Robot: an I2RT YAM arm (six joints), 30 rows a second.
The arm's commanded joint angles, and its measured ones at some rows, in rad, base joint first. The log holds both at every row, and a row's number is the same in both.
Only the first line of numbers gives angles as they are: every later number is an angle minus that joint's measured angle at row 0.
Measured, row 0:
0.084, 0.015, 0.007, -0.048, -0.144, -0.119
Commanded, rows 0 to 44:
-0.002, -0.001, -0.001, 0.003, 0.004, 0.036
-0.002, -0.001, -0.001, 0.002, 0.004, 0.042
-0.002, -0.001, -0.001, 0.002, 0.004, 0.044
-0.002, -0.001, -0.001, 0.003, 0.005, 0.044
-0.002, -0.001, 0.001, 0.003, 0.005, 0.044
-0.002, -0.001, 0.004, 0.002, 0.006, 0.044
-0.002, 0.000, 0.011, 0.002, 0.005, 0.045
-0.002, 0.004, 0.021, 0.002, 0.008, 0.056
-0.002, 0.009, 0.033, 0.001, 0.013, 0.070
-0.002, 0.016, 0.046, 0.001, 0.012, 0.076
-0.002, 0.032, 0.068, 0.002, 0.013, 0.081
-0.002, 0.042, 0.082, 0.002, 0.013, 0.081
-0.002, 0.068, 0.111, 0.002, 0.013, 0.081
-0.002, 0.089, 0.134, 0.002, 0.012, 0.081
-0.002, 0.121, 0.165, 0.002, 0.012, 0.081
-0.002, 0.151, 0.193, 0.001, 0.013, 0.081
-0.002, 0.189, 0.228, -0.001, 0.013, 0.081
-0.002, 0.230, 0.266, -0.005, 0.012, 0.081
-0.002, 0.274, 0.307, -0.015, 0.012, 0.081
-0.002, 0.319, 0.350, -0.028, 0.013, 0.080
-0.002, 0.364, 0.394, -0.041, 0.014, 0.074
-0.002, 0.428, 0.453, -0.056, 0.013, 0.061
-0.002, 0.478, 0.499, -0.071, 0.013, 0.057
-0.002, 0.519, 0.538, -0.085, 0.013, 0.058
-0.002, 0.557, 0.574, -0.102, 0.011, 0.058
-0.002, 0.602, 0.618, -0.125, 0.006, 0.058
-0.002, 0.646, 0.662, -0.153, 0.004, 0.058
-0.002, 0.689, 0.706, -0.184, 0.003, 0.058
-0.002, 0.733, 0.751, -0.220, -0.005, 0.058
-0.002, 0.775, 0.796, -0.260, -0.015, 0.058
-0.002, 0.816, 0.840, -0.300, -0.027, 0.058
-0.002, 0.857, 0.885, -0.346, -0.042, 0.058
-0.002, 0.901, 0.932, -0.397, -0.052, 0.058
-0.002, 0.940, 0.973, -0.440, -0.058, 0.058
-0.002, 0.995, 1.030, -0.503, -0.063, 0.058
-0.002, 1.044, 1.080, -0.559, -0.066, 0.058
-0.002, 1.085, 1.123, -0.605, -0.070, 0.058
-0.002, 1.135, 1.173, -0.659, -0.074, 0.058
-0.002, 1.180, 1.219, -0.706, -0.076, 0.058
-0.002, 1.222, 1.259, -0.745, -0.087, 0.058
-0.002, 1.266, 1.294, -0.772, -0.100, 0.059
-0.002, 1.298, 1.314, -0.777, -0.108, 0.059
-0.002, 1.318, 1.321, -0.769, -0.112, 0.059
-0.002, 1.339, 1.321, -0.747, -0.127, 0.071
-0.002, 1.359, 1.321, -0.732, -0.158, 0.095
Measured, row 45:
0.000, 1.314, 1.296, -0.742, -0.089, 0.061
